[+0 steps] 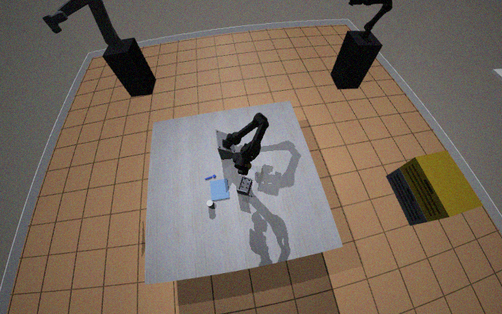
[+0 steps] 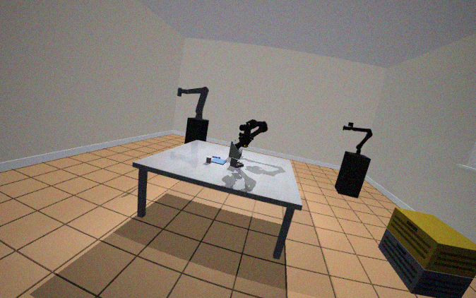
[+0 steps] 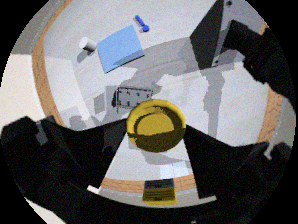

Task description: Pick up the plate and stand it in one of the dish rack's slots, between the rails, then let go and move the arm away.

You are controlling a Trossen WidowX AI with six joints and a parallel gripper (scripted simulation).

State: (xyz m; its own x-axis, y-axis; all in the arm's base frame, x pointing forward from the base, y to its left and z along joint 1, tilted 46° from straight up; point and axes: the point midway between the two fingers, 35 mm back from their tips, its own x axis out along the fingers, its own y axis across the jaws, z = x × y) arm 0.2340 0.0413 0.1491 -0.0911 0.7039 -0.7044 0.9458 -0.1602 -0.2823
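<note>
The dish rack is 160 mm below my gripper tip, 70 mm ahead of it and 30 mm to the right of it. From my gripper tip the other things lie so: light blue square pad (210 mm to the right, 180 mm below, 80 mm ahead); then yellow plate (10 mm above); then blue spoon (270 mm to the right, 180 mm below, 20 mm behind).
</note>
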